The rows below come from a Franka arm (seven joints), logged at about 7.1 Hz.
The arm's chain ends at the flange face. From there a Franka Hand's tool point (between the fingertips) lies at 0.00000 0.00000 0.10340 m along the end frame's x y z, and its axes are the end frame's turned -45 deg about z.
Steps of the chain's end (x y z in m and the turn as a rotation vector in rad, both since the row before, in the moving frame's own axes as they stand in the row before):
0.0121 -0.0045 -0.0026 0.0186 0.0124 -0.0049
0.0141 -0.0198 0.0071 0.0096 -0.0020 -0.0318
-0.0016 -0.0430 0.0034 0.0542 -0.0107 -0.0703
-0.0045 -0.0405 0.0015 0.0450 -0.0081 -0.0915
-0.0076 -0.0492 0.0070 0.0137 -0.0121 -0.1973
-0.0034 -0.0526 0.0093 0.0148 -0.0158 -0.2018
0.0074 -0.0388 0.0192 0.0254 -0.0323 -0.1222
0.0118 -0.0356 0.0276 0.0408 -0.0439 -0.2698
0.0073 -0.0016 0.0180 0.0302 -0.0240 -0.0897
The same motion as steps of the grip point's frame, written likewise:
0.0140 0.0049 -0.0026 0.0044 0.0219 -0.0049
0.0245 -0.0049 0.0071 0.0082 0.0054 -0.0318
0.0323 -0.0364 0.0032 0.0459 0.0308 -0.0703
0.0280 -0.0358 0.0014 0.0375 0.0261 -0.0915
0.0293 -0.0420 0.0070 0.0182 0.0011 -0.1973
0.0345 -0.0418 0.0093 0.0216 -0.0007 -0.2018
0.0319 -0.0264 0.0191 0.0408 -0.0049 -0.1222
0.0325 -0.0229 0.0274 0.0599 -0.0022 -0.2698
0.0066 0.0001 0.0179 0.0383 0.0044 -0.0897

